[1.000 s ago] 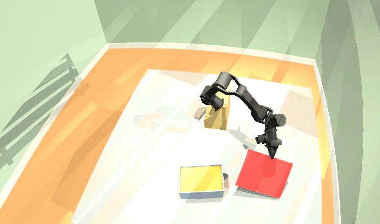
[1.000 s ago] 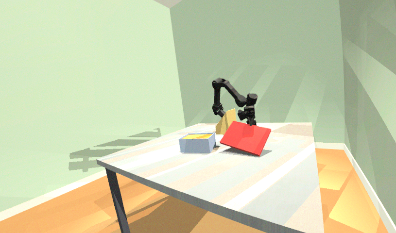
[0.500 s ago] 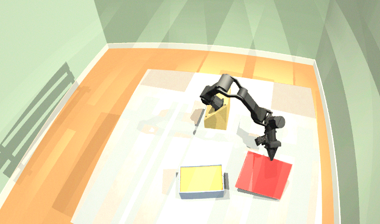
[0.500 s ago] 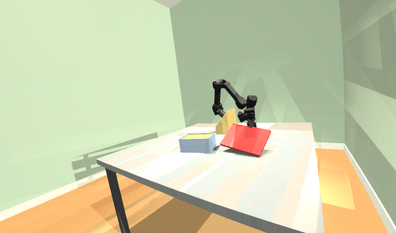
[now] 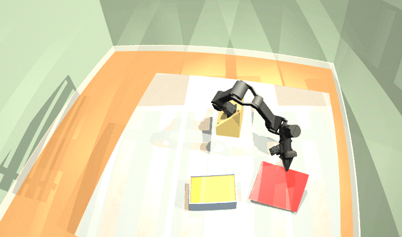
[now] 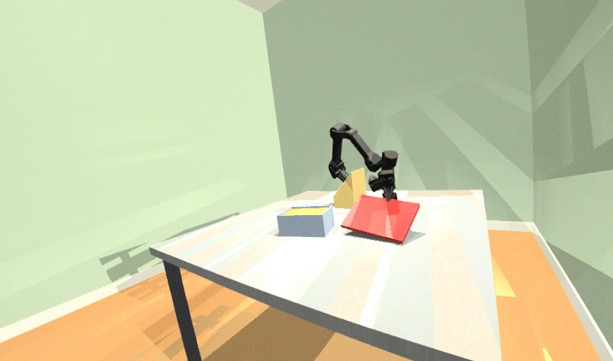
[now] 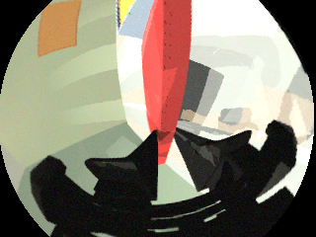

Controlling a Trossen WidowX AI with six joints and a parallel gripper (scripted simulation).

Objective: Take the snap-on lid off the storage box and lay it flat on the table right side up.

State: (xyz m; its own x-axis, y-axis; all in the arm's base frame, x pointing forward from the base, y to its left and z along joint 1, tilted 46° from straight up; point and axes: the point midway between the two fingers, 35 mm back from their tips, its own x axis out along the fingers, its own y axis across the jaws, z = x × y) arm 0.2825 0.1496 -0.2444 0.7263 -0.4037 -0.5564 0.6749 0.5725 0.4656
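Now: the red lid 7 cm ahead of my gripper tip, 3 cm to the right of it and 3 cm below it. Round my gripper tip: storage box 10 cm ahead, 34 cm to the right, 5 cm below.
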